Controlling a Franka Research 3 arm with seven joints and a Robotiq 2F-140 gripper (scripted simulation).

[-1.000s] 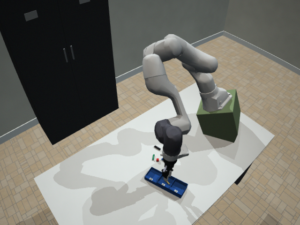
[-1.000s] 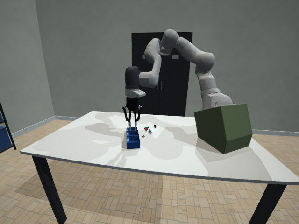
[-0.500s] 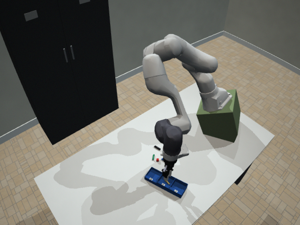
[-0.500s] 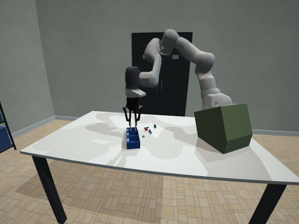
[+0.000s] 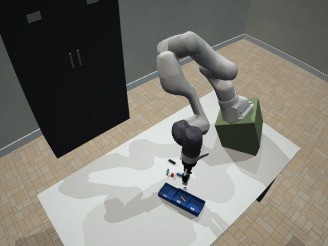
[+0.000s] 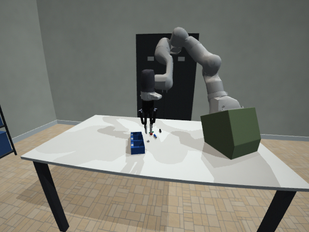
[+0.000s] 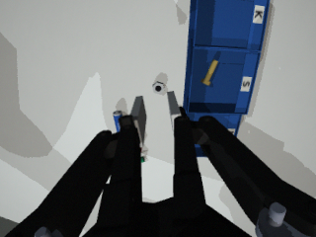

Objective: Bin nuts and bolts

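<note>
Now: hand 100 mm above the grey nut. The rest, counted from my hand: blue piece: 90 mm below, 80 mm to the right, 30 mm behind; bolt: 90 mm below, 60 mm ahead, 50 mm to the left; blue bin: 80 mm below, 70 mm ahead, 50 mm to the left.
</note>
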